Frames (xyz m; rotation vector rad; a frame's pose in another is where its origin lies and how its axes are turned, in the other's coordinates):
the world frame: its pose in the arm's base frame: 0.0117 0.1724 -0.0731 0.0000 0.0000 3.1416
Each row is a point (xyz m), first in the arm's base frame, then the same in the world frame.
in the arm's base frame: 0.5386 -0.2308 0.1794
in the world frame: -0.5269 0.4032 0.2525
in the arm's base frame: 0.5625 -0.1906 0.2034
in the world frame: -0.5508 0.3630 0.2765
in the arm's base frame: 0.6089 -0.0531 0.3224
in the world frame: -0.5972 0.2255 0.3955
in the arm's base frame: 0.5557 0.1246 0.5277
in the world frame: -0.5440 0.0478 0.6008
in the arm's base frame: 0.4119 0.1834 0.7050
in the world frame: -0.4002 -0.0110 0.7781
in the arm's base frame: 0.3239 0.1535 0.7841
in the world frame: -0.3122 0.0189 0.8572
